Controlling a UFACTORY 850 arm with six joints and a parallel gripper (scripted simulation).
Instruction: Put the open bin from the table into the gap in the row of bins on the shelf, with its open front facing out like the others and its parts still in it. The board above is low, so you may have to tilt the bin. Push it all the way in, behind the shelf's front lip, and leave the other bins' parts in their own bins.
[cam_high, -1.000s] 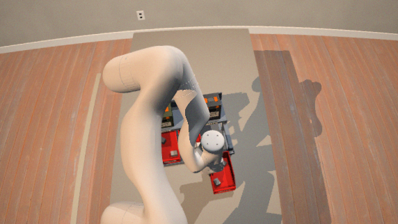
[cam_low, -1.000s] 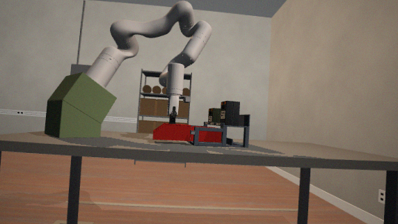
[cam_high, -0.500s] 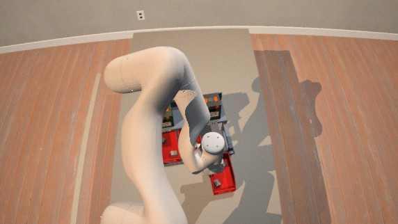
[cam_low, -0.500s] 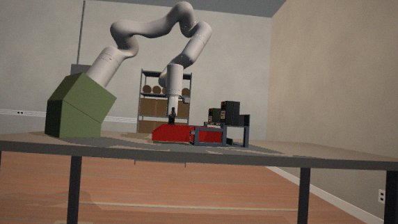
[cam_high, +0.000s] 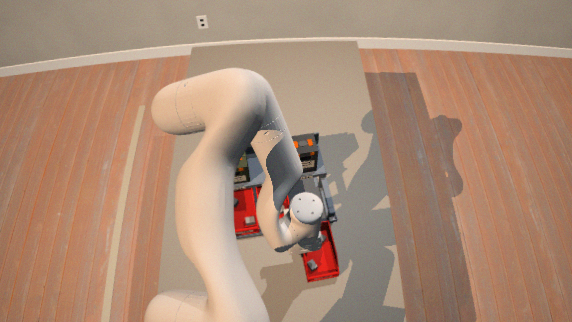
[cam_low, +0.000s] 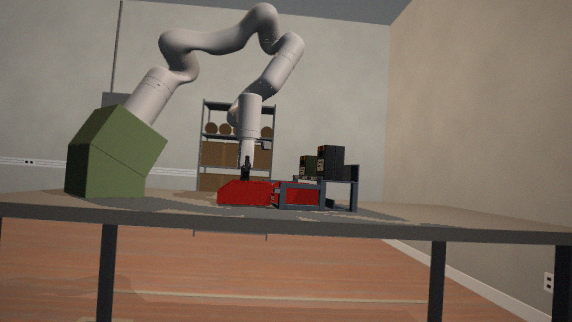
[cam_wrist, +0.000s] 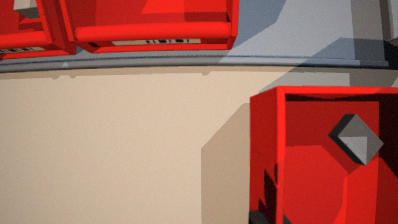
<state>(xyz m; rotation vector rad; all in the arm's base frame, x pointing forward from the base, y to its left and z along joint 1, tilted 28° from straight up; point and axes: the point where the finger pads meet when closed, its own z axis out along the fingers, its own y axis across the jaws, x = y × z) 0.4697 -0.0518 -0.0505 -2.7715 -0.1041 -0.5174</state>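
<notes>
My gripper is now 5 cm to the left of the red bin and 2 cm above it. Also, from my hand: grey part: 6 cm ahead, 6 cm to the right, 5 cm below; grey shelf: 22 cm ahead, 9 cm to the left.
</notes>
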